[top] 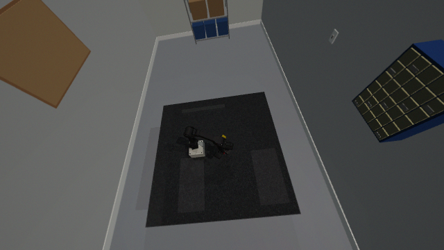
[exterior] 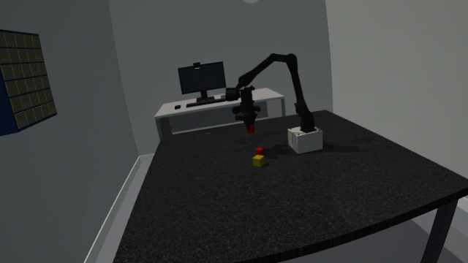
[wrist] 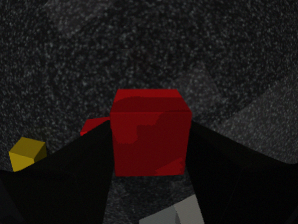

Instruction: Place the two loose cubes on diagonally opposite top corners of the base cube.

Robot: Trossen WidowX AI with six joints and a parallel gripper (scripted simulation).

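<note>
Right now the yellow base cube is 180 mm to the left of my gripper tip, 100 mm below it and 40 mm ahead of it. The rest, counted from my gripper tip: red cube right at my gripper tip.
</note>
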